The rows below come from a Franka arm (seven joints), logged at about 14 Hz.
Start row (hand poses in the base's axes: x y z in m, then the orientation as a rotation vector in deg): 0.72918, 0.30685, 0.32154, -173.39, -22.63, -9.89
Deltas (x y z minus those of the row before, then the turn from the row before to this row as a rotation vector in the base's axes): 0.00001, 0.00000, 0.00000, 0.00, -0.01, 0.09; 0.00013, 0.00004, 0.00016, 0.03, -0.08, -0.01; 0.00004, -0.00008, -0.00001, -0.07, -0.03, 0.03; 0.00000, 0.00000, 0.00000, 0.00, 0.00, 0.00; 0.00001, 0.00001, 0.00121, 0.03, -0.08, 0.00; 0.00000, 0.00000, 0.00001, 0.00, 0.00, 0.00; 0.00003, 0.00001, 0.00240, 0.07, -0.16, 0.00; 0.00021, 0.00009, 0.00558, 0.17, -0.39, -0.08; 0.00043, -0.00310, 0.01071, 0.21, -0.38, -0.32; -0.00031, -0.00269, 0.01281, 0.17, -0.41, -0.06; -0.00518, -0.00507, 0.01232, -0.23, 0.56, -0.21; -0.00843, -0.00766, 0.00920, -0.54, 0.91, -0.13; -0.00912, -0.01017, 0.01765, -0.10, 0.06, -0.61; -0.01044, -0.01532, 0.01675, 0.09, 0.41, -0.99; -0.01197, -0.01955, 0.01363, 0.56, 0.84, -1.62; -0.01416, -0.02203, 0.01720, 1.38, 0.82, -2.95; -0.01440, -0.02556, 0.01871, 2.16, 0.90, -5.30; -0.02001, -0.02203, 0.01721, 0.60, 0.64, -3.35; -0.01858, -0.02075, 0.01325, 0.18, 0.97, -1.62; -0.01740, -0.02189, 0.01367, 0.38, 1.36, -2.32
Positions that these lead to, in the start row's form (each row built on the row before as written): 0.72919, 0.30685, 0.32154, -173.37, -22.77, -9.90; 0.72932, 0.30689, 0.32170, -173.35, -22.76, -10.03; 0.72936, 0.30681, 0.32169, -173.41, -22.82, -10.06; 0.72936, 0.30681, 0.32169, -173.41, -22.82, -10.06; 0.72937, 0.30682, 0.32290, -173.38, -22.82, -10.19; 0.72937, 0.30682, 0.32291, -173.38, -22.82, -10.19; 0.72940, 0.30683, 0.32531, -173.32, -22.82, -10.44; 0.72961, 0.30692, 0.33089, -173.18, -22.70, -11.06; 0.73004, 0.30382, 0.34160, -173.06, -22.20, -11.69; 0.72973, 0.30113, 0.35441, -172.91, -22.11, -12.34; 0.72455, 0.29606, 0.36673, -173.18, -21.80, -11.48; 0.71612, 0.28840, 0.37593, -173.72, -21.64, -10.03; 0.70700, 0.27823, 0.39358, -173.96, -20.73, -9.96; 0.69656, 0.26291, 0.41033, -174.09, -19.19, -9.41; 0.68459, 0.24336, 0.42396, -173.85, -16.58, -8.30; 0.67043, 0.22133, 0.44116, -172.96, -11.86, -7.40; 0.65603, 0.19577, 0.45987, -171.38, -3.59, -6.64; 0.63602, 0.17374, 0.47708, -170.95, 1.52, -6.05; 0.61744, 0.15299, 0.49033, -170.84, 4.06, -4.79; 0.60004, 0.13110, 0.50400, -170.48, 7.68, -3.02
